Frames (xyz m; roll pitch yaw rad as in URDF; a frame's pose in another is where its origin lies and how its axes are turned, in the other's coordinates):
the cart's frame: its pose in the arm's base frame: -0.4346 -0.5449 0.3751 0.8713 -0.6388 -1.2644
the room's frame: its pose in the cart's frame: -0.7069 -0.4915 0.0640 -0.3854 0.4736 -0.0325
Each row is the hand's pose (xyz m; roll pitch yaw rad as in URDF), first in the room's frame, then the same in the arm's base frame.
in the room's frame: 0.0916 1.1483 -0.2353 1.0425 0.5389 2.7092
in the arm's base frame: 0.0535 0.3697 -0.1415 0.5318 0.6043 1.5627
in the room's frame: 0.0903 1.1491 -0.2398 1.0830 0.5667 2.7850
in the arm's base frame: 0.0552 0.3712 -0.1457 0.5636 0.6603 1.6153
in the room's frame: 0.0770 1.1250 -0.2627 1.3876 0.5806 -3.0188
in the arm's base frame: 0.0403 0.3655 -0.1778 0.9441 0.8632 2.0998
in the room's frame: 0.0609 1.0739 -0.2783 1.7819 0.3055 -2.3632
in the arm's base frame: 0.0020 0.3445 -0.2125 1.7413 0.7370 3.0335
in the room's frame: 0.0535 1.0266 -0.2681 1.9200 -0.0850 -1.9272
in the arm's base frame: -0.0393 0.3195 -0.2202 2.0780 0.3189 -2.7742
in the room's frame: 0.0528 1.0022 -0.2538 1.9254 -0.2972 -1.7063
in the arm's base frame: -0.0626 0.3043 -0.2151 2.1598 0.0686 -2.5994
